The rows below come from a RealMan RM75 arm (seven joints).
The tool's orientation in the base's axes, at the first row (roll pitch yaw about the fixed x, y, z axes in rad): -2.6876, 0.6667, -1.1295
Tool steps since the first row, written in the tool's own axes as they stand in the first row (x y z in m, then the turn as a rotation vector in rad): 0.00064, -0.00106, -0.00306, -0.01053, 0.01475, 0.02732; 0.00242, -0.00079, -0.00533, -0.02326, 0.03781, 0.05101; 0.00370, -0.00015, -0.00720, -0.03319, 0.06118, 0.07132; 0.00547, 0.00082, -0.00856, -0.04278, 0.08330, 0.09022
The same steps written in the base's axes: 0.00071, -0.00242, 0.00213, -0.01288, 0.02428, -0.01787; 0.00070, -0.00529, 0.00254, -0.03479, 0.04647, -0.03467; 0.00024, -0.00758, 0.00285, -0.05659, 0.06430, -0.05093; -0.00029, -0.00991, 0.00238, -0.07734, 0.08109, -0.06597
